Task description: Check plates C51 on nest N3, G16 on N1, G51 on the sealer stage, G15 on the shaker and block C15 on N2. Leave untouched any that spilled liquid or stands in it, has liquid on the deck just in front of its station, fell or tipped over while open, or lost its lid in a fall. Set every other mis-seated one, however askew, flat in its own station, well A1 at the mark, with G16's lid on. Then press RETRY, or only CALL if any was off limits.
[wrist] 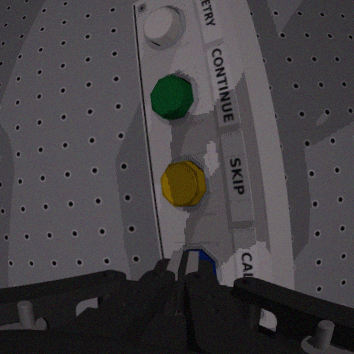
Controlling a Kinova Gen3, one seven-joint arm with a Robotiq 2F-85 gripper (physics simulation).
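Note:
A light-grey button panel (165,220) runs down the middle of the wrist view. Its white button (163,27) is at the top beside the partly cut-off RETRY label (207,14). At the bottom, a blue button (207,262) beside the partly hidden CALL label (246,265) is mostly covered by the fingertips. My gripper (185,267) is shut and empty, with its fingertips over or at the blue button; whether they touch it I cannot tell. The plates, the block and their stations do not show in this view.
A green button (172,97) beside the CONTINUE label (223,85) and a yellow button (183,183) beside the SKIP label (236,176) lie between the white and blue ones. A grey deck (75,150) with small holes surrounds the panel, with shadows across both.

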